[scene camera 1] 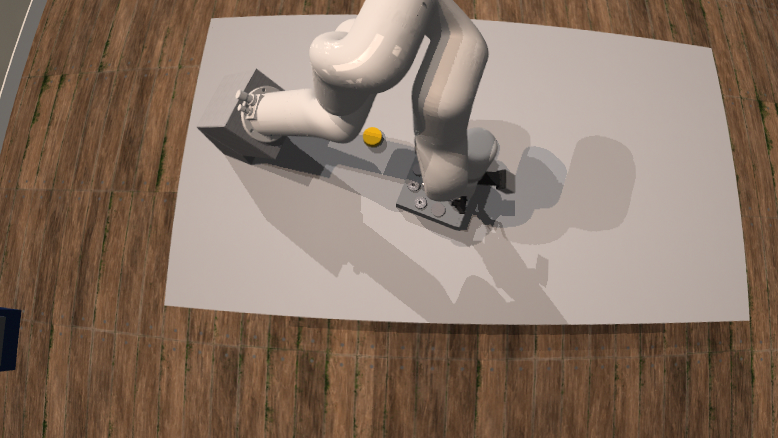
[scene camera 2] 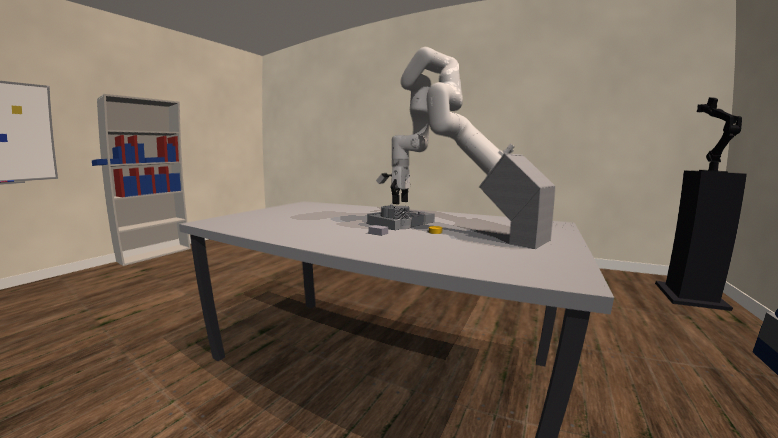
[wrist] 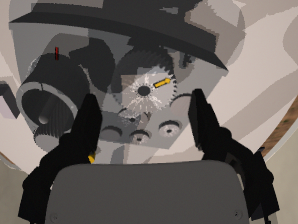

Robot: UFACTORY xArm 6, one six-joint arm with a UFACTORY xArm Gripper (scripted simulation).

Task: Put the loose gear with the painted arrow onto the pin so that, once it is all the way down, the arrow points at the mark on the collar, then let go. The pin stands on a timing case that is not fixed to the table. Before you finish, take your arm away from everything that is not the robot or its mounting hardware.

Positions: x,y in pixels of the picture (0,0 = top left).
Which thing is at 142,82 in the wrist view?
A gear.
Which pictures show my gripper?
Scene camera 1, scene camera 2 and the wrist view: all of them.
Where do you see a timing case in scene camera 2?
At 399,217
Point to a timing case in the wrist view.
At 65,57
